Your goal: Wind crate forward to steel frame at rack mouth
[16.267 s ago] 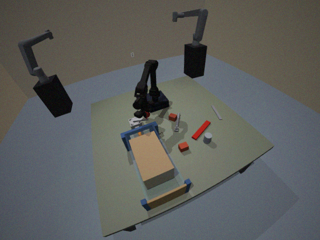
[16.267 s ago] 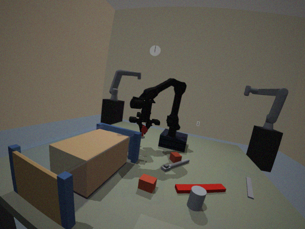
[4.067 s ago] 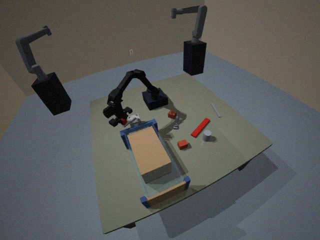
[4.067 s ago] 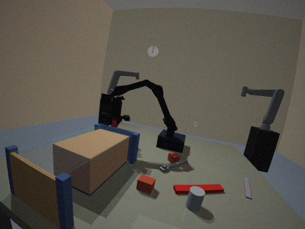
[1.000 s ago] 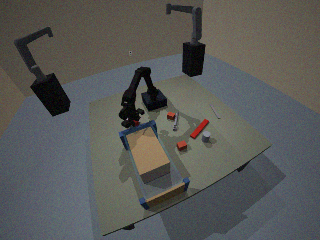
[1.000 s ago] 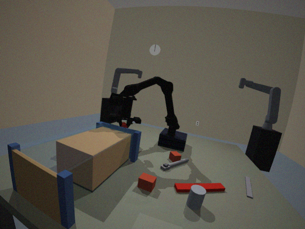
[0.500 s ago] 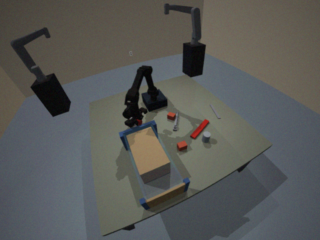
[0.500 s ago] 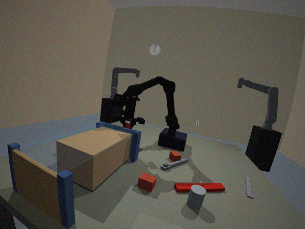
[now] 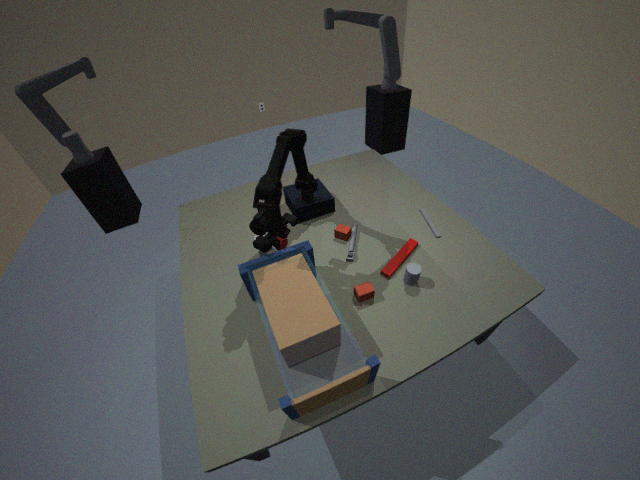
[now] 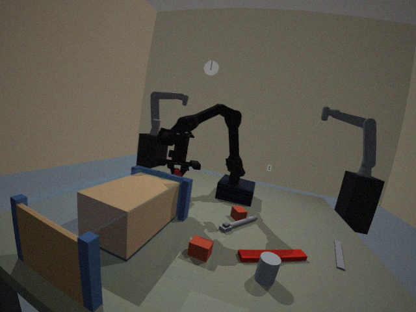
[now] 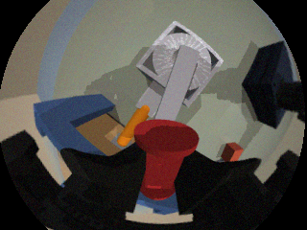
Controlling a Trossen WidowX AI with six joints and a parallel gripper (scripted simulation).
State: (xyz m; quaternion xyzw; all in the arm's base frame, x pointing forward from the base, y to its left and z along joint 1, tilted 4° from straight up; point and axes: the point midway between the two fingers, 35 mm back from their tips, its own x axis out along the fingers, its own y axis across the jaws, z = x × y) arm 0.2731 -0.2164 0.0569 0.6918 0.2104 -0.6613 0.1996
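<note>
My gripper tip is now 30 mm past the winch handle, 10 mm to the left of it and 10 mm above it. From my gripper tip the other things lie so: hand winch: 110 mm behind, 40 mm to the right, 80 mm below; red knob: 20 mm above; red bar: 170 mm ahead, 440 mm to the left, 110 mm below.
</note>
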